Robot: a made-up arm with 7 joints. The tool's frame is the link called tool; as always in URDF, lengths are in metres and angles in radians. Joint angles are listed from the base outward. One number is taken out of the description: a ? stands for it. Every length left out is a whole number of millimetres.
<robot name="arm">
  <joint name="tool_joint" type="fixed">
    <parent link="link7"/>
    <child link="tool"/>
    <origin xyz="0 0 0" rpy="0 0 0"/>
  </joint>
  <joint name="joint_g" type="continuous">
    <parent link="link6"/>
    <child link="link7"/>
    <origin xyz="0 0.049 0" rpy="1.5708 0 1.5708"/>
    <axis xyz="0 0 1"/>
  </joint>
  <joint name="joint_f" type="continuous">
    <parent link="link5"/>
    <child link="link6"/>
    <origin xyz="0 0 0" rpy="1.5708 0 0"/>
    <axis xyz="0 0 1"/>
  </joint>
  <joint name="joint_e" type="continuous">
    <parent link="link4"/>
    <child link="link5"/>
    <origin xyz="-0.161 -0.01 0" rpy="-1.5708 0 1.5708"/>
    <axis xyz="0 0 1"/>
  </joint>
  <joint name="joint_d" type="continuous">
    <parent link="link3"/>
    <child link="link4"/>
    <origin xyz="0.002 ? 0" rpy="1.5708 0 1.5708"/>
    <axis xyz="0 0 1"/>
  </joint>
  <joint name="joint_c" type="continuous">
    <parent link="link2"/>
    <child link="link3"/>
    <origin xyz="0.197 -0.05 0" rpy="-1.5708 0 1.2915"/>
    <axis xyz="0 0 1"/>
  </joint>
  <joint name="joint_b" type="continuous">
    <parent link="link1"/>
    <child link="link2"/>
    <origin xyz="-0.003 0.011 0" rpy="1.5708 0 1.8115"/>
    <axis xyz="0 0 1"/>
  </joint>
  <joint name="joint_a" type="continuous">
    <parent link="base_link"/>
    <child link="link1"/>
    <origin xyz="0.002 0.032 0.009" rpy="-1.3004 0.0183 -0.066"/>
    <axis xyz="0 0 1"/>
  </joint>
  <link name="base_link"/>
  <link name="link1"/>
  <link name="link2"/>
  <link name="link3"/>
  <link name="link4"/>
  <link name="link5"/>
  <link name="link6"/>
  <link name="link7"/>
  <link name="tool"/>
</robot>
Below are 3 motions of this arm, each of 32 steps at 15 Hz.
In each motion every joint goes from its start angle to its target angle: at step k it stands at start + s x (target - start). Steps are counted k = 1, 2, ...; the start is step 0. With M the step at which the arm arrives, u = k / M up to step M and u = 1 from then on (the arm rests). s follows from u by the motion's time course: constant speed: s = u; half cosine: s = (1 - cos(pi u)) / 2; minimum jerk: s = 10 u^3 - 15 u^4 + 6 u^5.
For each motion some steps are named. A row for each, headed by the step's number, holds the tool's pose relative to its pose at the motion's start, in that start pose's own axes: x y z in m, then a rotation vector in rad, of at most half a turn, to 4 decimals.
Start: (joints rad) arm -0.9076 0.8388 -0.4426 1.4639 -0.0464 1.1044 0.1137
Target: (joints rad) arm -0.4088 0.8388 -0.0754 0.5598 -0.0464 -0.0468 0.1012
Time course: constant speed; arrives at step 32
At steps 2, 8, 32:
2: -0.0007 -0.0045 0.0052 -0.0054 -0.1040 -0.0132
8: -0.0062 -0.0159 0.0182 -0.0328 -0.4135 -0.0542
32: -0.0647 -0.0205 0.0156 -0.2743 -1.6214 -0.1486

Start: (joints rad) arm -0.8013 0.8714 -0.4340 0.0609 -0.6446 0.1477 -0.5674
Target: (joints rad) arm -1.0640 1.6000 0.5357 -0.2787 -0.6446 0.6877 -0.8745
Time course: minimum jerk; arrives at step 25
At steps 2, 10, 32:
2: -0.0010 0.0011 0.0012 0.0030 0.0001 0.0026
10: -0.0763 0.0500 0.0952 0.2210 -0.0031 0.1788
32: -0.2389 -0.0284 0.2968 0.7628 -0.0315 0.5464

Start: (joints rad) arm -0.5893 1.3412 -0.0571 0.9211 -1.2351 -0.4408 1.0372
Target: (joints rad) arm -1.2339 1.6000 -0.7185 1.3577 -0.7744 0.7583 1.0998
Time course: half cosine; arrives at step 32
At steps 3, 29, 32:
3: 0.0005 -0.0013 0.0003 0.0281 -0.0014 -0.0013
29: 0.0658 0.0351 0.0609 1.2122 -0.0085 0.5605
32: 0.0673 0.0379 0.0633 1.2351 -0.0018 0.5855

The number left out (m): -0.021
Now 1 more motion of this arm.
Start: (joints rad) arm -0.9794 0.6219 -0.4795 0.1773 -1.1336 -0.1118 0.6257
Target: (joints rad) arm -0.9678 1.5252 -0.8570 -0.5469 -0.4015 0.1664 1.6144
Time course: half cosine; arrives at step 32
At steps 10, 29, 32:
10: -0.0149 0.0082 0.0222 0.3095 -0.1573 0.1055
29: -0.0916 0.0435 0.0651 1.0253 -0.9821 0.3899
32: -0.0943 0.0445 0.0661 1.0355 -1.0097 0.3934

